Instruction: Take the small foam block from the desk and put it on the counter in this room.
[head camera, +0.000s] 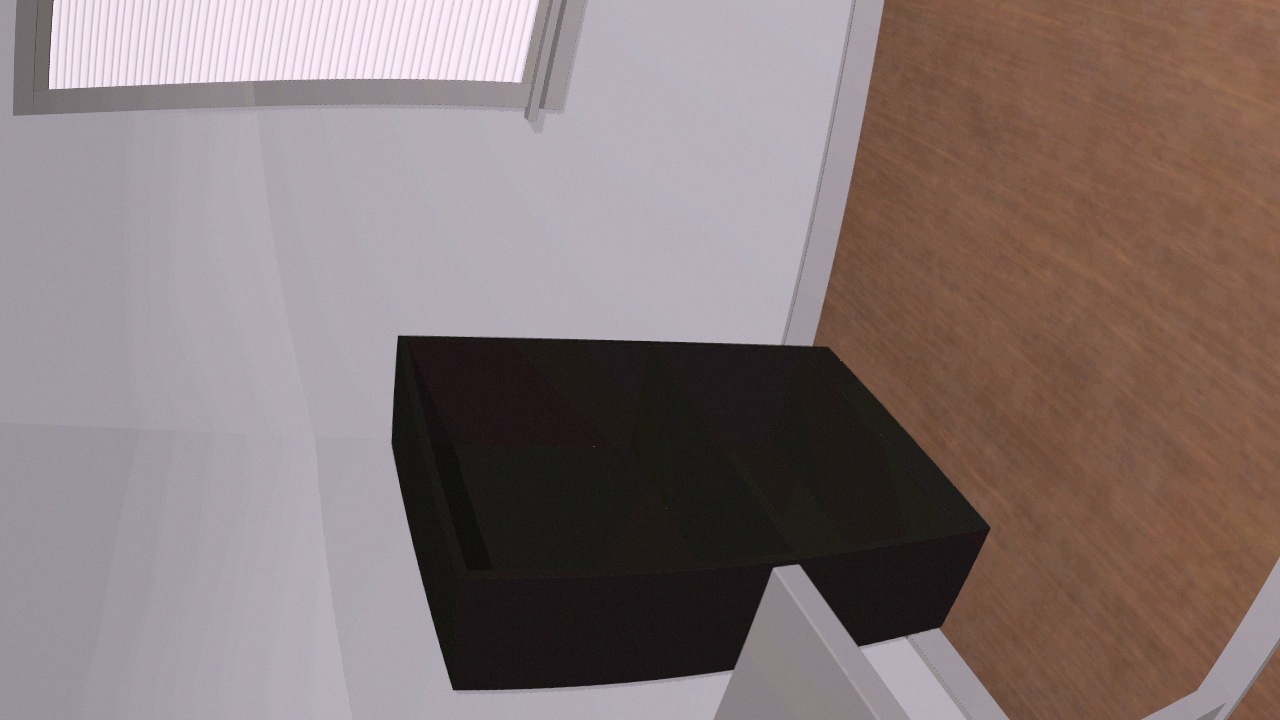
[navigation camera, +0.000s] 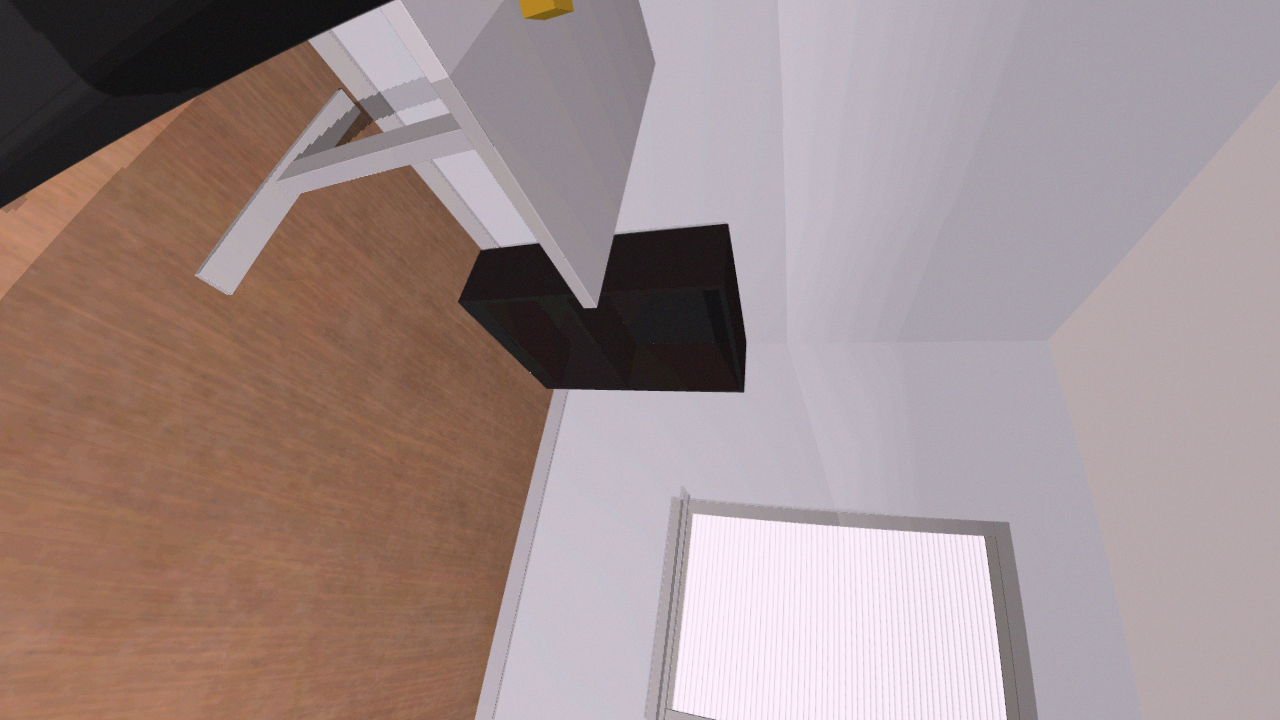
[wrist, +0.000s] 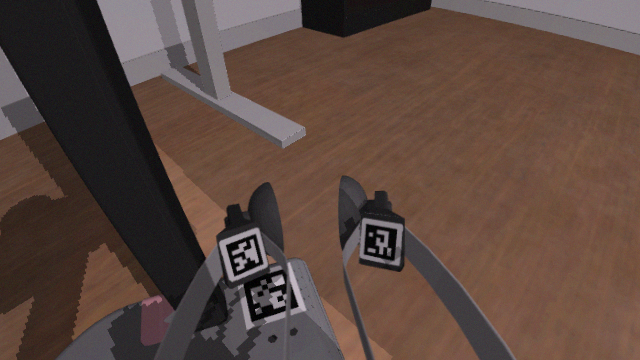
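A small yellow block (navigation camera: 546, 8), which may be the foam block, sits on the grey desk top (navigation camera: 572, 152) and is cut off by the upper edge of the navigation view. A corner of the desk (head camera: 796, 644) also shows at the bottom of the head view, with no block on that part. My gripper (wrist: 307, 204) is open, with no object between its fingertips, low above the robot's base and the wooden floor. The desk's leg and foot (wrist: 250, 112) stand beyond the fingers. No counter can be made out in these views.
A black open-fronted cabinet (head camera: 608, 626) (navigation camera: 671, 259) (wrist: 370, 15) stands against the wall behind the desk corner. A window (head camera: 286, 44) (navigation camera: 832, 617) is in the wall beside it. The robot's dark mast (wrist: 100, 150) rises left of the gripper. Wooden floor (navigation camera: 358, 447) extends before the desk.
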